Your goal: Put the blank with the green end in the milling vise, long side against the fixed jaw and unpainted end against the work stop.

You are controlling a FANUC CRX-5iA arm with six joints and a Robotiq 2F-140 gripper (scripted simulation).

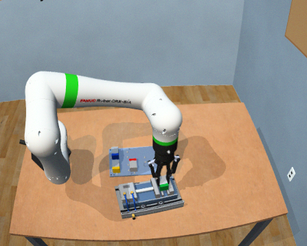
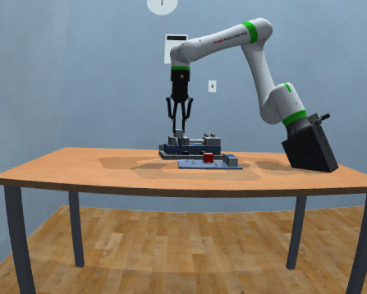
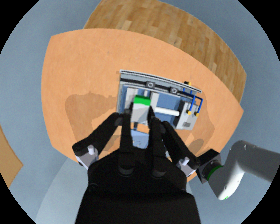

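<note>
The green-ended blank is 3 cm below my hand. The rest, counted from my hand: hosed end block (16 cm behind, 1 cm to the right, 7 cm below); grey jaw block (3 cm behind, 7 cm below); fixed jaw (3 cm ahead, 1 cm to the left, 7 cm below).
</note>
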